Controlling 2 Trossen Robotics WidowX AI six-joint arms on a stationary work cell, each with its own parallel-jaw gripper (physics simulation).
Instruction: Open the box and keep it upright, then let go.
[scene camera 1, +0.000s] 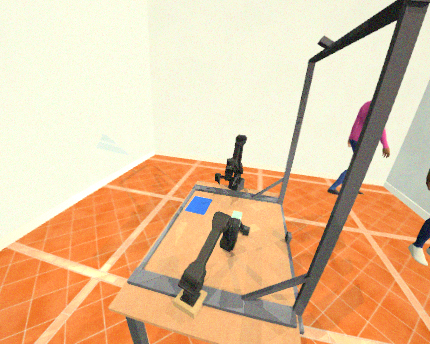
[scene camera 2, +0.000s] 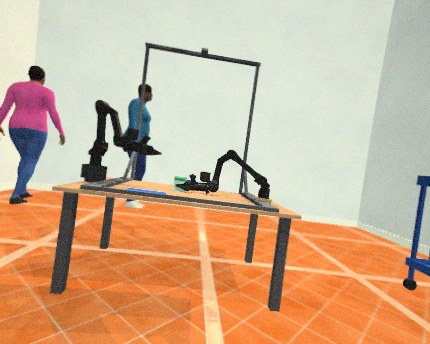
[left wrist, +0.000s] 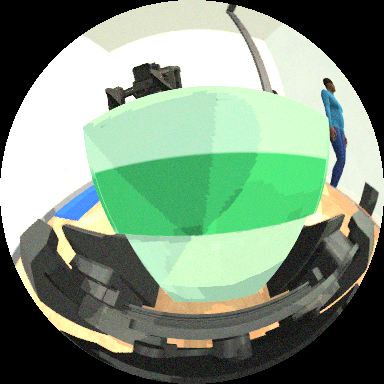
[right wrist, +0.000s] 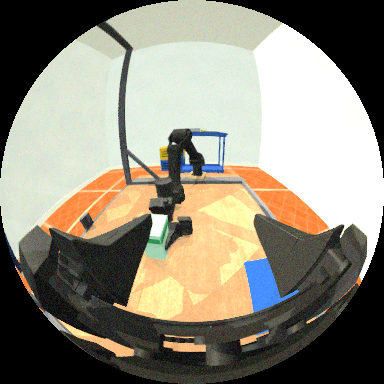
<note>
In view: my left gripper (left wrist: 209, 208), my right gripper (right wrist: 205, 219), a flat blue square (right wrist: 263, 290) and a pale green box (left wrist: 196, 268).
The flat blue square shows as well in the left wrist view (left wrist: 75, 208). My left gripper is seen too in the right wrist view (right wrist: 154, 248). My right gripper is seen too in the left wrist view (left wrist: 125, 79).
</note>
